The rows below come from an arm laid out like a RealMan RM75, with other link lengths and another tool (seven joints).
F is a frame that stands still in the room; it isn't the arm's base.
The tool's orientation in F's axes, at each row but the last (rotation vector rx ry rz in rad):
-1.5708 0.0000 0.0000
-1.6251 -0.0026 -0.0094
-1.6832 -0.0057 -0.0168
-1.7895 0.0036 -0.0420
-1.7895 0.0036 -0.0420
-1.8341 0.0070 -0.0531
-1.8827 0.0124 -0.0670
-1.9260 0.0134 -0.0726
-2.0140 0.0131 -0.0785
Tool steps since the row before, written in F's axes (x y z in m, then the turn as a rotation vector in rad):
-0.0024 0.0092 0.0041 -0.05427 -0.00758 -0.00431
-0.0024 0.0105 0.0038 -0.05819 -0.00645 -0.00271
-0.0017 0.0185 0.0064 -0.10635 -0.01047 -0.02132
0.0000 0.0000 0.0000 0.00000 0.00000 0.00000
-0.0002 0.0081 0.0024 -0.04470 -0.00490 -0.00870
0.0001 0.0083 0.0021 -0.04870 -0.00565 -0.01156
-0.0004 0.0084 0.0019 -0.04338 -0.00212 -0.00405
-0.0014 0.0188 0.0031 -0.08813 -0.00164 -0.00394
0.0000 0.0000 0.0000 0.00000 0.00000 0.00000
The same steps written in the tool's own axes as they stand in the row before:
-0.0024 -0.0041 0.0092 -0.05427 0.00431 -0.00758
-0.0024 -0.0044 0.0103 -0.05818 0.00262 -0.00656
-0.0017 -0.0085 0.0177 -0.10658 0.02090 -0.00884
0.0000 0.0000 0.0000 0.00000 0.00000 0.00000
-0.0003 -0.0041 0.0074 -0.04478 0.00864 -0.00426
-0.0001 -0.0042 0.0075 -0.04884 0.01150 -0.00440
-0.0007 -0.0044 0.0074 -0.04338 0.00341 -0.00306
-0.0021 -0.0095 0.0164 -0.08806 0.00198 -0.00522
0.0000 0.0000 0.0000 0.00000 0.00000 0.00000

